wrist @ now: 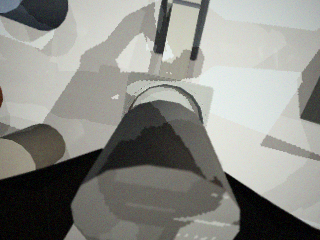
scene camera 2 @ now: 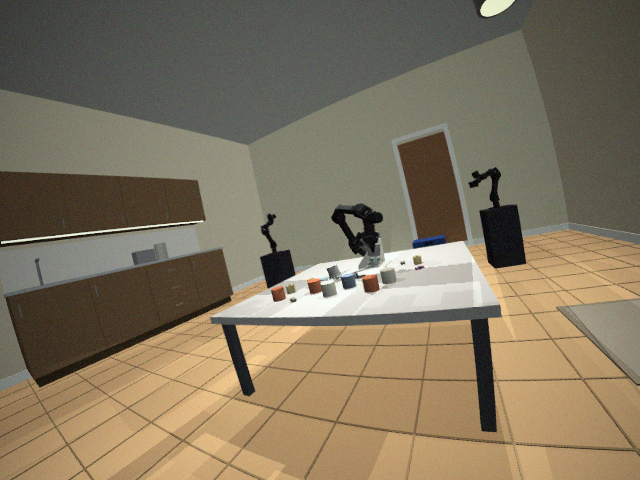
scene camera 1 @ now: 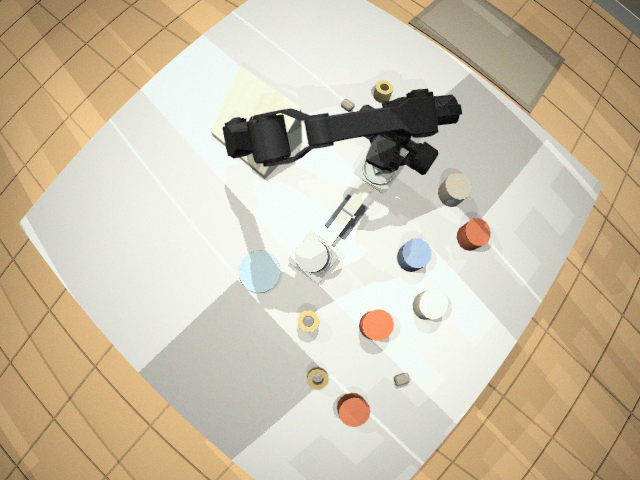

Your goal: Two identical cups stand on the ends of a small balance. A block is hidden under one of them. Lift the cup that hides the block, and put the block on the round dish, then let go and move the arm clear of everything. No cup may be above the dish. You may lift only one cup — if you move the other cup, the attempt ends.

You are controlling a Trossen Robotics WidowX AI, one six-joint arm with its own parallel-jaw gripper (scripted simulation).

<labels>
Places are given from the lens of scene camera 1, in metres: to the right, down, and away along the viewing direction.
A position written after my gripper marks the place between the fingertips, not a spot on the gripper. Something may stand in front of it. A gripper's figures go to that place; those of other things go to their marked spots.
my gripper (scene camera 1: pixel 387 154): 0.15, -0.19, 0.86
grey cup (scene camera 1: pixel 311 255): -0.02, 0.03, 0.85
orange cup (scene camera 1: pixel 377 324): 0.13, 0.19, 0.85
</labels>
